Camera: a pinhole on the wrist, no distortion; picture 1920 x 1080 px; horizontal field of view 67.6 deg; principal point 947.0 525.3 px. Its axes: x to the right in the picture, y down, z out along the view. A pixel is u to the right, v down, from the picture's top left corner.
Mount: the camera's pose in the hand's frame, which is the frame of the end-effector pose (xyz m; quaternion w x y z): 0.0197 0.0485 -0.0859 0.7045 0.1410 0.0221 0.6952
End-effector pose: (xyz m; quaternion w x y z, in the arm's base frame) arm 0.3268 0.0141 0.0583 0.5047 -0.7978 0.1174 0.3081
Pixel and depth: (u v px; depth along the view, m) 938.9 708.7 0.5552
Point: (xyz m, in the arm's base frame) 0.2383 0.4518 -0.0921
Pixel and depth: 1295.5 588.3 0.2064
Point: 0.2961 0.0996 -0.0611
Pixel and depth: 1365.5 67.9 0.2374
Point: 0.3546 0.1160 -0.1306
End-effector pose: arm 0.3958 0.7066 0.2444 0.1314 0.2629 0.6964 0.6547
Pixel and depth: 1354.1 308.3 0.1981
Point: 0.3866 0.8482 0.3178
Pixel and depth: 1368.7 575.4 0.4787
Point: 0.5310 1.1073 0.3246
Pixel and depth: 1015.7 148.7 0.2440
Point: 0.3569 0.8950 0.2711
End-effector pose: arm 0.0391 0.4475 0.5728 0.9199 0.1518 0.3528 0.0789
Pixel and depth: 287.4 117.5 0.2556
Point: 0.2331 0.3530 0.5324
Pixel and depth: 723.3 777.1 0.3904
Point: 0.2694 0.3187 0.7295
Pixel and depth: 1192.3 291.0 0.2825
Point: 0.2563 0.4857 0.6363
